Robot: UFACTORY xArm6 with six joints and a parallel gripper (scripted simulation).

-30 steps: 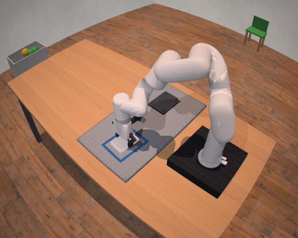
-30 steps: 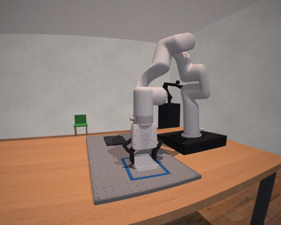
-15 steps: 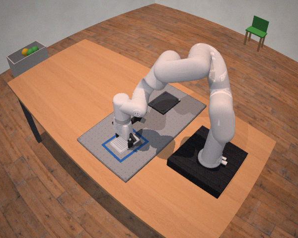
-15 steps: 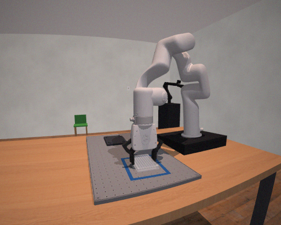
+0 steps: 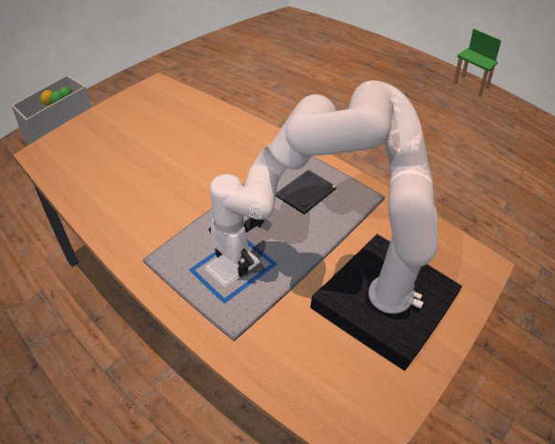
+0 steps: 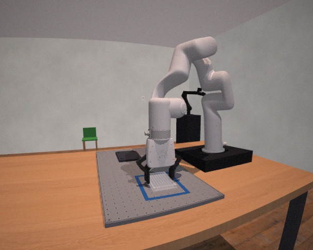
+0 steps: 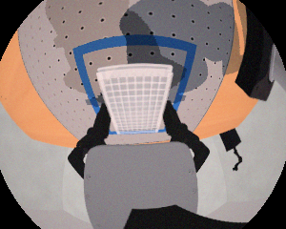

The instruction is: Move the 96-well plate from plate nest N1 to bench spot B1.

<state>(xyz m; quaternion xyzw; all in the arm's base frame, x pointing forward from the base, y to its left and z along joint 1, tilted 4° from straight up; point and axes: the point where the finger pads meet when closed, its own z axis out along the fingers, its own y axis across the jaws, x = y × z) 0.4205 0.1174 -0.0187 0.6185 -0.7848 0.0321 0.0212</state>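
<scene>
Now: hand 1 cm above the white 96-well plate. Round my hand: black plate nest: 37 cm to the right, 2 cm below, 2 cm behind.
</scene>
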